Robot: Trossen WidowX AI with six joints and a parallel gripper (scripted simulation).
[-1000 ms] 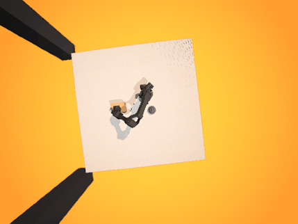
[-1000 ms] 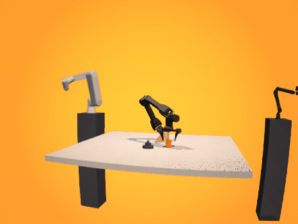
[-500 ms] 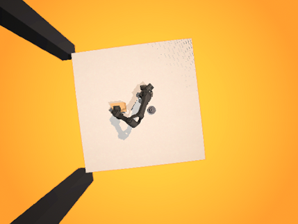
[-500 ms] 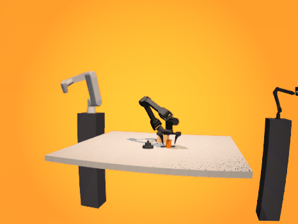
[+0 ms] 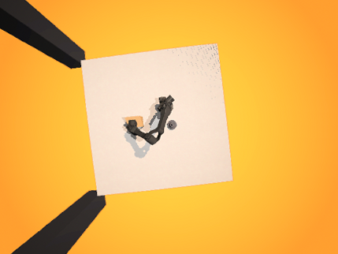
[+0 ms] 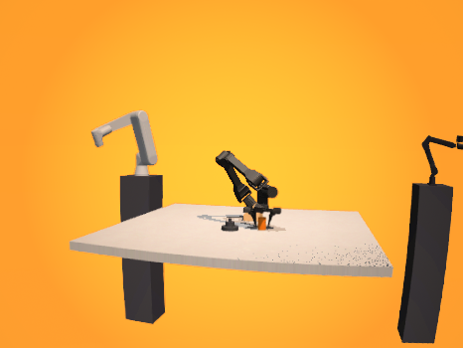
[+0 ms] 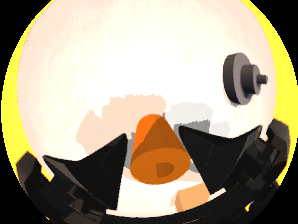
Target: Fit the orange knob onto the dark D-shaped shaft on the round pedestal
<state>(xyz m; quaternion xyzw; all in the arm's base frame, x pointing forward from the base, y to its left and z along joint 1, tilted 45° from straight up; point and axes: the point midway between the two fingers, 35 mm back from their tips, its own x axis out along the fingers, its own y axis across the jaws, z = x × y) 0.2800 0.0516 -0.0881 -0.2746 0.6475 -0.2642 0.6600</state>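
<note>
Now: the round dark pedestal 15 cm to the right of my gripper tip, 6 cm ahead of it and 2 cm above it. Round my gripper tip: orange knob: 2 cm above.
</note>
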